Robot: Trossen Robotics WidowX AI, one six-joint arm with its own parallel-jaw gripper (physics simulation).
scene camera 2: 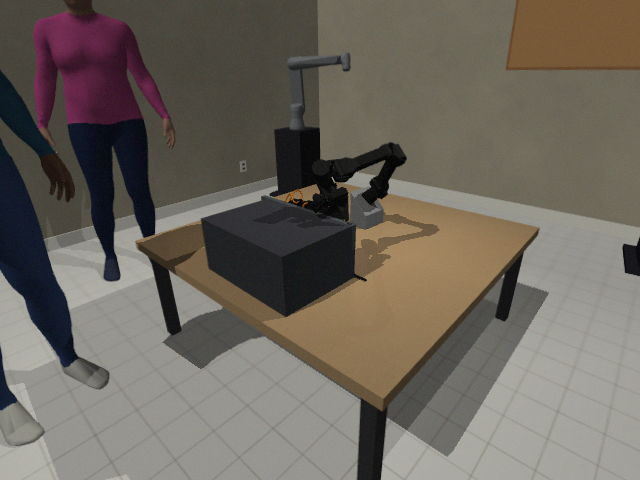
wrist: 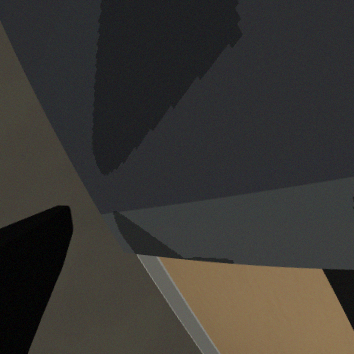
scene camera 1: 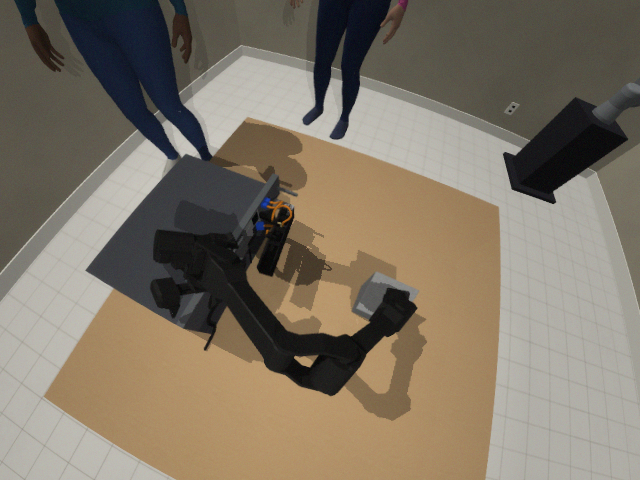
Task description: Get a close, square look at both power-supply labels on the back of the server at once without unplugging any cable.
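Where they show: gripper, fingertip midpoint: (wrist: 192, 219) (scene camera 1: 191, 312); arm's base, link origin: (scene camera 2: 369, 197) (scene camera 1: 395, 299).
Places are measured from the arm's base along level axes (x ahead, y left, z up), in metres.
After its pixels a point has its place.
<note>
The server (scene camera 1: 142, 229) @(y 0.022, x 0.723, z 0.078 m) (scene camera 2: 280, 257) @(y 0.166, x 0.812, z 0.074 m) (wrist: 263, 123) @(y 0.129, x 0.516, z 0.078 m) is a dark grey box on the left part of the wooden table (scene camera 1: 413, 229) @(y -0.333, x -0.091, z -0.122 m) (scene camera 2: 442, 286) @(y 0.496, x 0.385, z -0.122 m). Its back panel (scene camera 1: 253, 216) @(y -0.108, x 0.448, z 0.066 m) carries blue plugs (scene camera 1: 265, 203) @(y -0.155, x 0.429, z 0.071 m) and orange cables (scene camera 1: 280, 211) @(y -0.147, x 0.382, z 0.063 m) (scene camera 2: 296, 196) @(y -0.153, x 0.350, z 0.058 m), all plugged in. A black block (scene camera 1: 270, 252) @(y -0.038, x 0.379, z 0.012 m) lies against that panel. My gripper (scene camera 1: 170, 270) (scene camera 2: 328, 202) (wrist: 192, 219) @(y 0.180, x 0.498, z 0.065 m) is open and empty, held over the server's top near a corner. The wrist view shows only the top, one plain side face, the table and the wall.
The arm's grey base block (scene camera 1: 368, 297) @(y 0.007, x 0.075, z -0.021 m) (scene camera 2: 368, 214) @(y 0.041, x 0.077, z -0.054 m) stands mid-table. Two people (scene camera 1: 339, 71) (scene camera 1: 142, 95) stand beyond the table's far side; one in magenta (scene camera 2: 113, 119) shows in the second scene view. A black pedestal (scene camera 1: 537, 167) (scene camera 2: 296, 157) with a grey arm stands off the table.
</note>
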